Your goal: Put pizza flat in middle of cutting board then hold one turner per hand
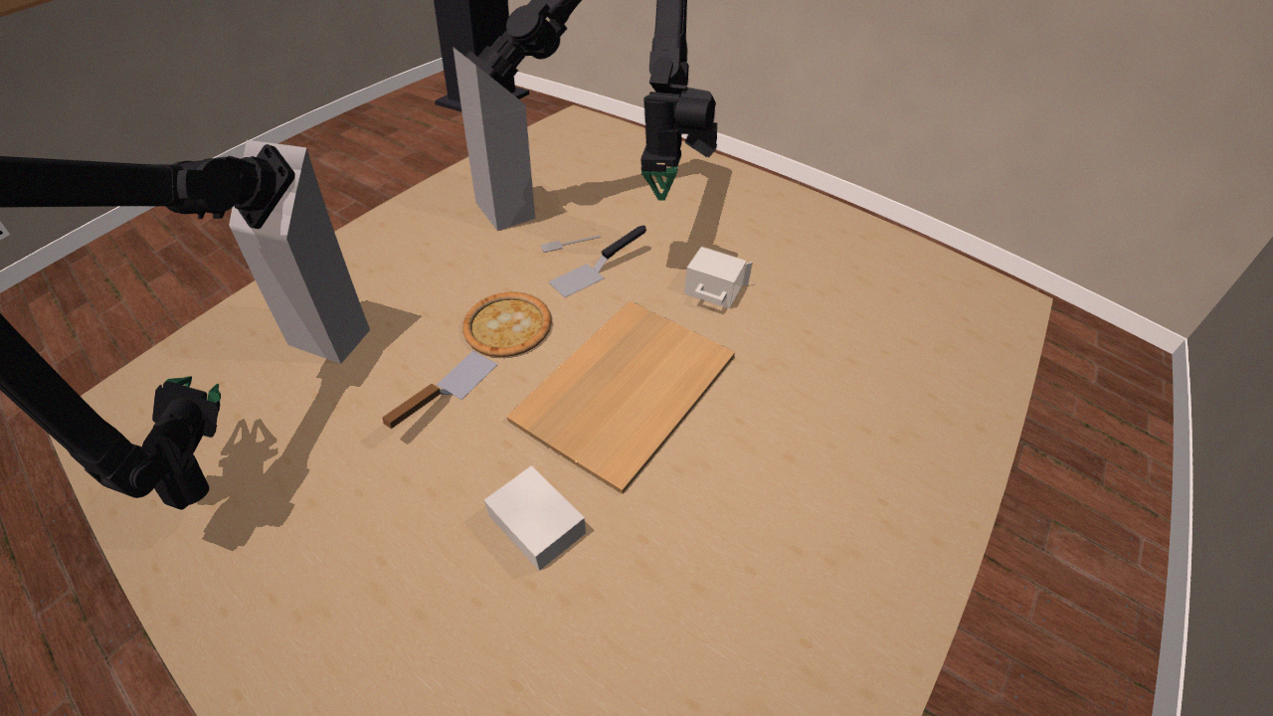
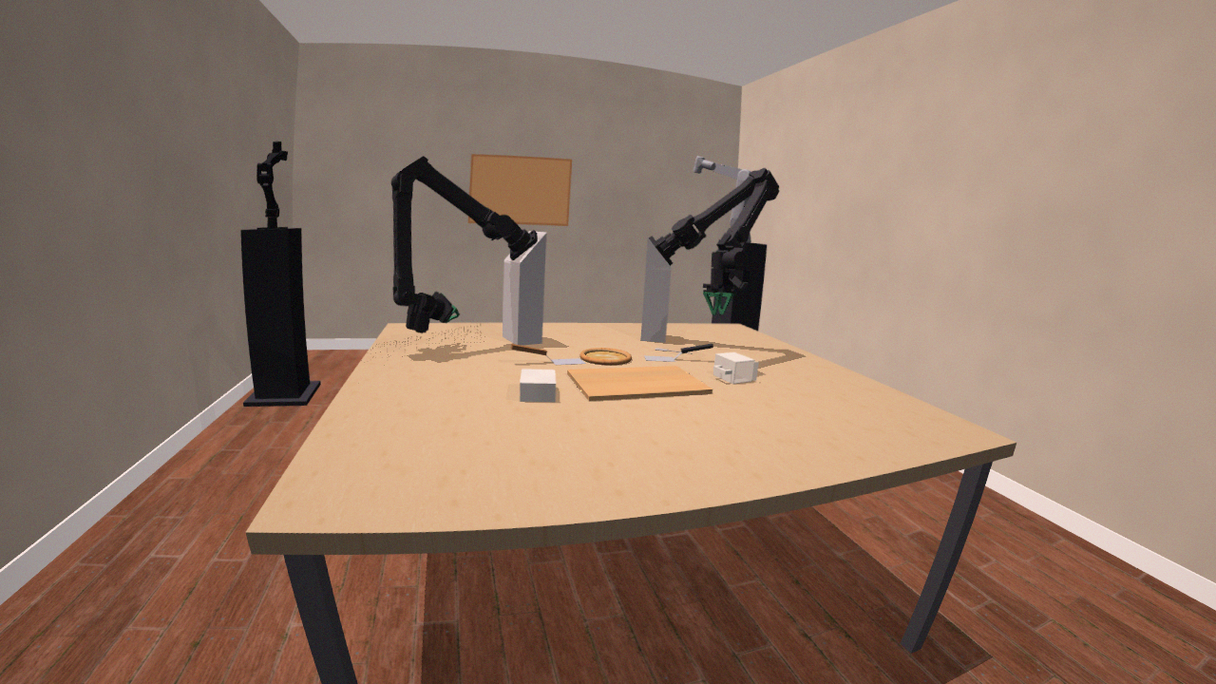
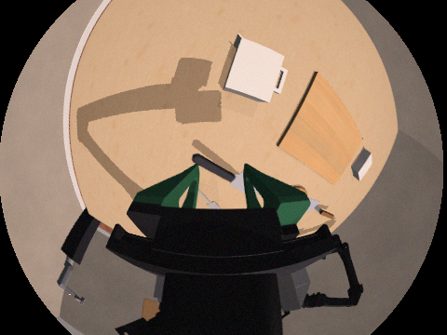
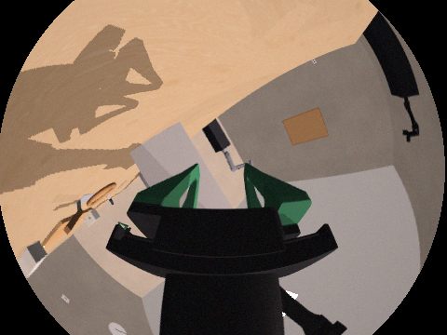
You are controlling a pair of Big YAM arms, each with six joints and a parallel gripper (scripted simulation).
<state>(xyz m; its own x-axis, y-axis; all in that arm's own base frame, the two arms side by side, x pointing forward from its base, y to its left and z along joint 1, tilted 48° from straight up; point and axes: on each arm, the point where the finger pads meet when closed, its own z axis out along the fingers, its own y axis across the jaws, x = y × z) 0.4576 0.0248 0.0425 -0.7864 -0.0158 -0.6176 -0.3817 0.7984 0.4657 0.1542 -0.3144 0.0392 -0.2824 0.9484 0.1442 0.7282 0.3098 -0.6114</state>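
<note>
Right now my right hand is 30 cm to the right of the brown-handled turner, 28 cm short of it and 10 cm above it. Round my right hand: wooden cutting board (54 cm ahead, 50 cm to the left, 11 cm below); then grey utensil (78 cm to the left, 18 cm ahead, 12 cm below); then pizza (50 cm to the left, 26 cm ahead, 11 cm below).
</note>
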